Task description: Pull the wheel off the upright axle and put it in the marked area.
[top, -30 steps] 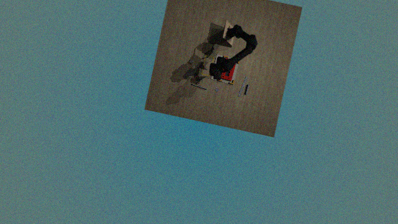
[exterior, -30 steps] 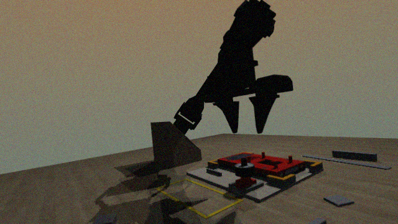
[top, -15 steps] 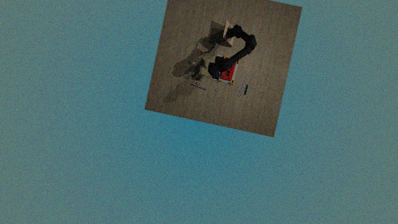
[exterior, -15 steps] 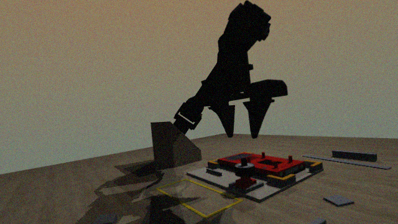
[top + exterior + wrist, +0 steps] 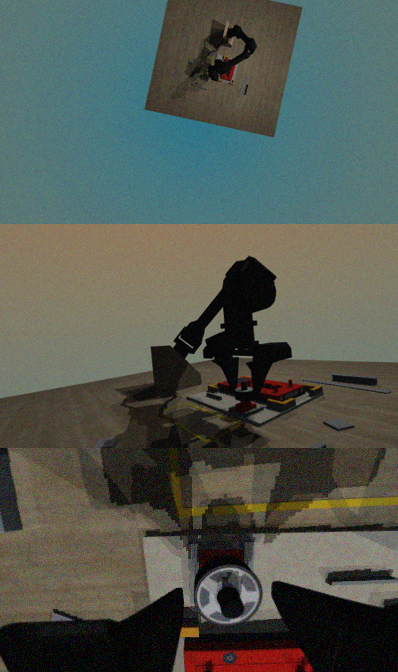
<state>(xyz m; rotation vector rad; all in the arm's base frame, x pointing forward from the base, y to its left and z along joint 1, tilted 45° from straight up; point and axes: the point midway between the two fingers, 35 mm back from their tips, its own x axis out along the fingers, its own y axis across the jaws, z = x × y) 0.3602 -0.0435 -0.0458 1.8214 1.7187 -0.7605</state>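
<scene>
My gripper tip is right at the wheel. The rest, counted from my gripper tip: long grey strip (29 cm to the left, 8 cm ahead, 4 cm below); then small grey tile (15 cm ahead, 4 cm to the left, 4 cm below).
</scene>
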